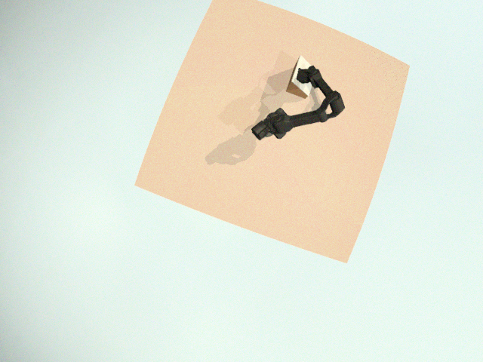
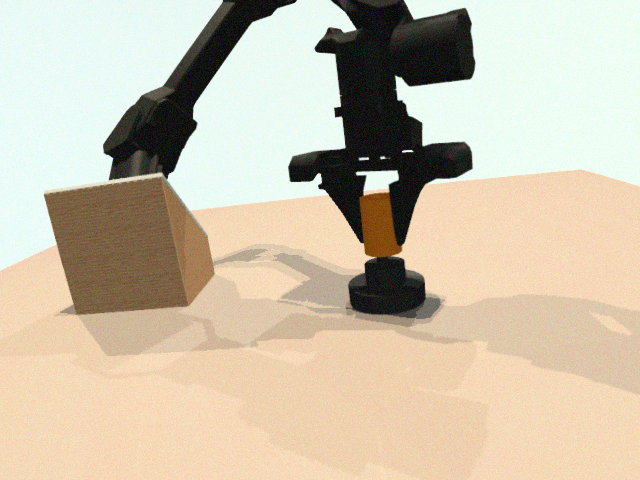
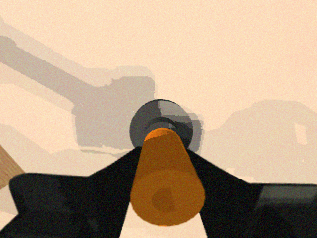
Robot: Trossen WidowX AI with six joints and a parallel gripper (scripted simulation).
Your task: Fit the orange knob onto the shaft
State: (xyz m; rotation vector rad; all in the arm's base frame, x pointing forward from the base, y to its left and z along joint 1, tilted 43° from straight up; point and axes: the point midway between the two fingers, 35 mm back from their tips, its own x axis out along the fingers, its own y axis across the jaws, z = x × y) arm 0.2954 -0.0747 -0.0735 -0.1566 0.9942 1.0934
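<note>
The round pedestal is 30 mm below my gripper tip. Also, from my gripper tip: orange knob (20 mm above).
</note>
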